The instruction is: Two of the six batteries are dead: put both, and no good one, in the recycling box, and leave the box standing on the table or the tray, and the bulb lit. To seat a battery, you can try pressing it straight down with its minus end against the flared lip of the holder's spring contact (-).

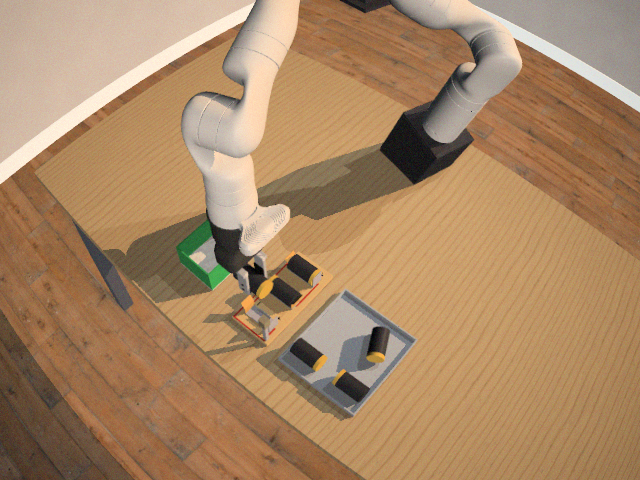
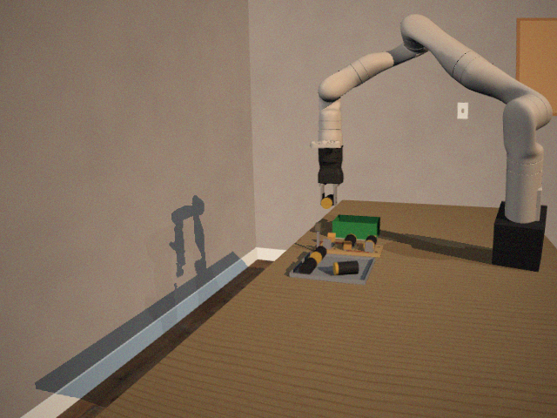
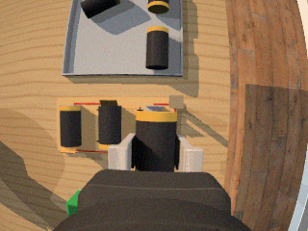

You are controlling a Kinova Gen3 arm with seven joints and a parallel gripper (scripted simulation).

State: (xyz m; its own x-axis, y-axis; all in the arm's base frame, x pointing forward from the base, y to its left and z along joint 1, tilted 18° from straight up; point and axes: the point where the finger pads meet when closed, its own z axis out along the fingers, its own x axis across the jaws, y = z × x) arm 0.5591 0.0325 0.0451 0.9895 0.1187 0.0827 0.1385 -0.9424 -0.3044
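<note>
The grey tray lies 80 mm behind my hand, 160 mm to the left of it and 150 mm below it. From my hand the other things lie so: green recycling box (40 mm behind, 170 mm to the right, 140 mm below).
</note>
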